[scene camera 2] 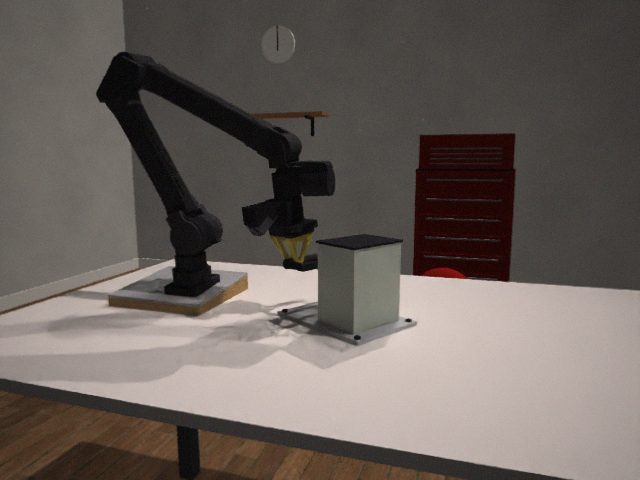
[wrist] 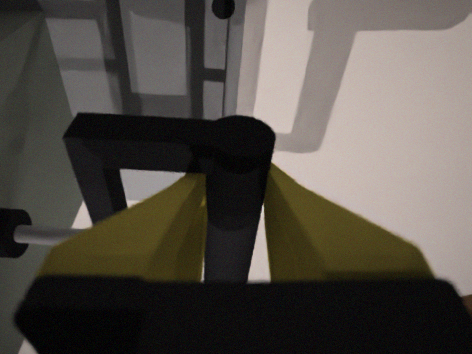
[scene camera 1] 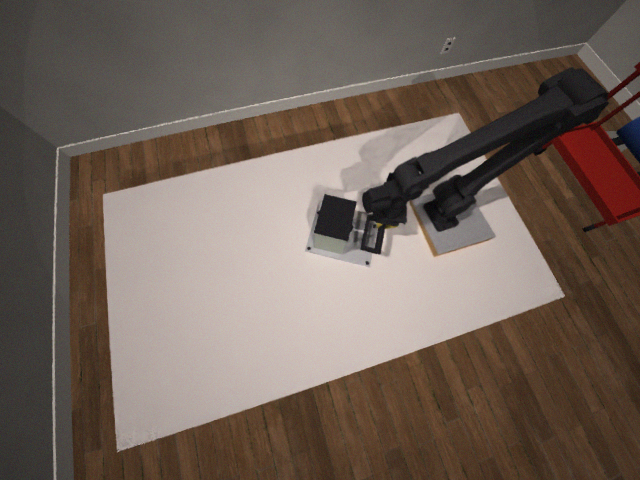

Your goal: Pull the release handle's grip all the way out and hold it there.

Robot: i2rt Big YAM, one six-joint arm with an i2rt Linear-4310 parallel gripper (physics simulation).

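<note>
The release handle's grip (scene camera 1: 380, 243) (scene camera 2: 305, 264) (wrist: 235, 205) is the thick round outer bar of a black rectangular frame. The frame stands off the side of a pale green box (scene camera 1: 330, 243) (scene camera 2: 377, 289) (wrist: 25, 110) with a black top. In the wrist view a stretch of light grey rod (wrist: 47, 236) shows between the frame and a black collar (wrist: 14, 232) at the box. The box stands on a grey base plate (scene camera 1: 345, 255) (scene camera 2: 385, 328). My gripper (scene camera 2: 297, 259) (wrist: 235, 176) is shut on the grip bar, one yellow finger on each side. In scene camera 2 the box hides part of the frame.
The arm's base stands on a grey-topped wooden board (scene camera 1: 462, 238) (scene camera 2: 224, 290) on the white table (scene camera 1: 232, 310) (scene camera 2: 491, 361). Black bolts sit at the plate's corners. A red chair (scene camera 1: 602, 173) and a red tool cabinet (scene camera 2: 465, 206) stand off the table.
</note>
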